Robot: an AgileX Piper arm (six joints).
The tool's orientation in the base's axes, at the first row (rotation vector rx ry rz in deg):
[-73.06 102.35 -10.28]
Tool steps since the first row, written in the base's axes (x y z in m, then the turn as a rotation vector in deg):
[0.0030 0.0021 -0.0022 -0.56 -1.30 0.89]
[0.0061 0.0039 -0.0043 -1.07 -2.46 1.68]
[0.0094 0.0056 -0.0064 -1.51 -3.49 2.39]
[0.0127 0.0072 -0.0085 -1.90 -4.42 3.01]
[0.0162 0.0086 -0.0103 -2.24 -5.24 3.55]
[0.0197 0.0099 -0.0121 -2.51 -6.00 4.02]
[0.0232 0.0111 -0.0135 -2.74 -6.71 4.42]
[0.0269 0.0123 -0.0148 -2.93 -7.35 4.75]
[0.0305 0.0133 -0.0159 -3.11 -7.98 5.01]
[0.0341 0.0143 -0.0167 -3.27 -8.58 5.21]
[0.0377 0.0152 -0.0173 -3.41 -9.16 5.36]
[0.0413 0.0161 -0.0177 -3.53 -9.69 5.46]
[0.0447 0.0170 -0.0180 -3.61 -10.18 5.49]
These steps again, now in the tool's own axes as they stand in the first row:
[-0.0006 0.0002 0.0042 0.57 -0.72 -1.40]
[-0.0010 0.0001 0.0084 1.09 -1.36 -2.65]
[-0.0014 -0.0002 0.0126 1.54 -1.93 -3.75]
[-0.0016 -0.0005 0.0168 1.96 -2.45 -4.73]
[-0.0019 -0.0012 0.0209 2.33 -2.90 -5.59]
[-0.0022 -0.0020 0.0250 2.69 -3.33 -6.34]
[-0.0025 -0.0030 0.0288 3.05 -3.73 -6.99]
[-0.0029 -0.0042 0.0327 3.39 -4.08 -7.56]
[-0.0033 -0.0056 0.0363 3.76 -4.39 -8.07]
[-0.0039 -0.0071 0.0398 4.14 -4.67 -8.52]
[-0.0045 -0.0088 0.0431 4.53 -4.93 -8.91]
[-0.0052 -0.0107 0.0462 4.91 -5.14 -9.25]
[-0.0059 -0.0124 0.0492 5.30 -5.33 -9.51]

